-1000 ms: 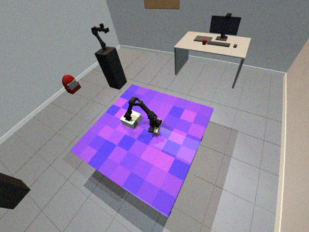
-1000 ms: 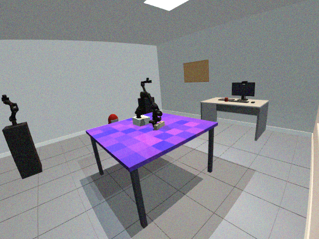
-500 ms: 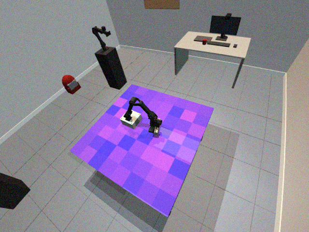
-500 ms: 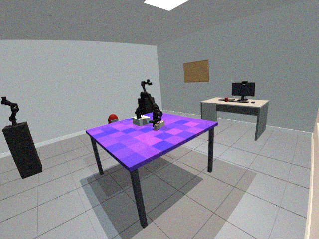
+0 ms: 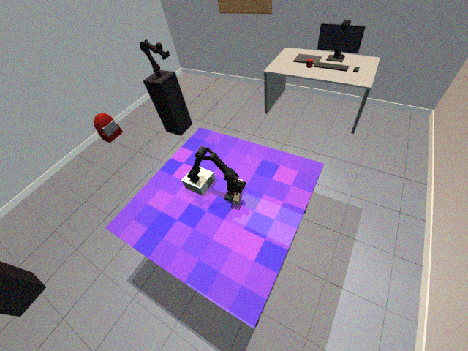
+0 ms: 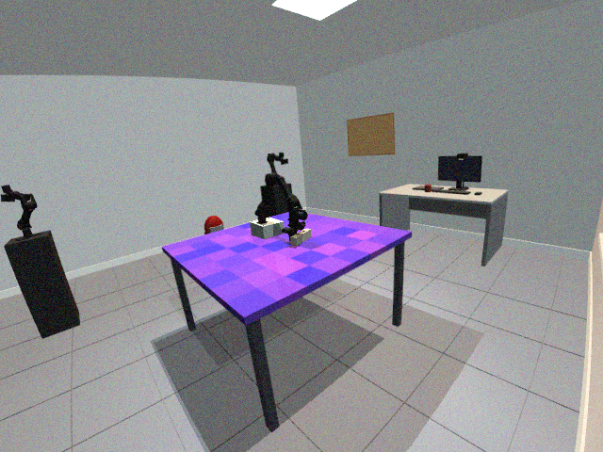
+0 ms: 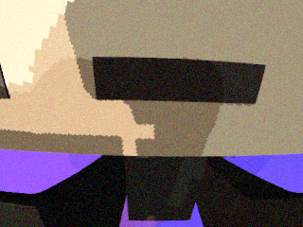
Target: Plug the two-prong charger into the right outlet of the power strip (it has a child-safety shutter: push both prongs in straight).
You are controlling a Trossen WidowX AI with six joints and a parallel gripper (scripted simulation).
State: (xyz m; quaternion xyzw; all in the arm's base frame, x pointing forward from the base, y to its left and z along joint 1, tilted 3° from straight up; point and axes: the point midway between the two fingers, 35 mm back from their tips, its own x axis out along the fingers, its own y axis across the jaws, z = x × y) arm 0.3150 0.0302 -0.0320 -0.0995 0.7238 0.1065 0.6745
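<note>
Now: the two-prong charger 2 cm ahead of my gripper tip, 1 cm to the left of it and 1 cm above it.
</note>
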